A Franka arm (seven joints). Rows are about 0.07 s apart.
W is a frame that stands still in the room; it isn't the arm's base.
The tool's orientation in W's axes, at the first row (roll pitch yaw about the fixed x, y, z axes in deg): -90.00 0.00 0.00
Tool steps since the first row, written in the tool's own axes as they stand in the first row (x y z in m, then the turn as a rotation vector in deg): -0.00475 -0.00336 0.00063 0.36 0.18 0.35; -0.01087 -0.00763 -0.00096 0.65 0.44 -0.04; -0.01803 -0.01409 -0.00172 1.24 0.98 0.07; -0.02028 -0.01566 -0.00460 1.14 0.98 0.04; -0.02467 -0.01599 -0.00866 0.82 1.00 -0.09; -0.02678 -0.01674 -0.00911 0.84 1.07 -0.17; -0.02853 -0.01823 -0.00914 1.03 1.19 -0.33; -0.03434 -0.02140 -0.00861 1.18 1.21 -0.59; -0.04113 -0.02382 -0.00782 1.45 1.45 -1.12; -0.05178 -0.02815 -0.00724 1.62 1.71 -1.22
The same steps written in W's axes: -0.00475 0.00063 0.00336 0.36 0.35 -0.18; -0.01087 -0.00096 0.00763 0.65 -0.04 -0.44; -0.01803 -0.00172 0.01409 1.24 0.07 -0.98; -0.02028 -0.00460 0.01566 1.14 0.04 -0.98; -0.02467 -0.00866 0.01599 0.82 -0.09 -1.00; -0.02678 -0.00911 0.01674 0.84 -0.17 -1.07; -0.02853 -0.00914 0.01823 1.03 -0.33 -1.19; -0.03434 -0.00861 0.02140 1.18 -0.59 -1.21; -0.04113 -0.00782 0.02382 1.45 -1.12 -1.45; -0.05178 -0.00724 0.02815 1.62 -1.22 -1.71
